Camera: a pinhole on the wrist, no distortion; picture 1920 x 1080 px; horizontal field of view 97.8 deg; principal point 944.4 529.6 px. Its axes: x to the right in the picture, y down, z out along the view. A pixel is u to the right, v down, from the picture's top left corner.
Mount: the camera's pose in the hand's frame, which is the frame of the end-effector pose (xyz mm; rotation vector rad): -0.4 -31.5 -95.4 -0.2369 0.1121 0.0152
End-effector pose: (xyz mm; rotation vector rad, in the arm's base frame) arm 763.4 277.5 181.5 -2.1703 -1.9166 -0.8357
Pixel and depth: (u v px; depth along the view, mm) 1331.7 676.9 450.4
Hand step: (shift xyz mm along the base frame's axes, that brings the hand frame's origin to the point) 248.5 325.9 -88.9
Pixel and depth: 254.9 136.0 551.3
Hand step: 11.4 -64.8 -684.1
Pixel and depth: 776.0 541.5 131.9
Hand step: 11.6 4.2 -34.6
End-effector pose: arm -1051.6 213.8 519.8 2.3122 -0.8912 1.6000
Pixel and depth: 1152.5 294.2 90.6
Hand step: 24.2 18.2 37.2
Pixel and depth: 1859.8 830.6 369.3
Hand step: 142.3 -395.8 287.5
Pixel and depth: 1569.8 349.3 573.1
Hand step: 469.4 -374.9 269.8
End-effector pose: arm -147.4 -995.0 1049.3 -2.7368 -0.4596 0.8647
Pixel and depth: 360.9 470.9 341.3
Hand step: -305.8 -61.6 -118.0
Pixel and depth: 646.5 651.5 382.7
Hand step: -211.9 -103.4 -206.5
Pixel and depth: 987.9 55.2 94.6
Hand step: -5.8 63.6 4.4
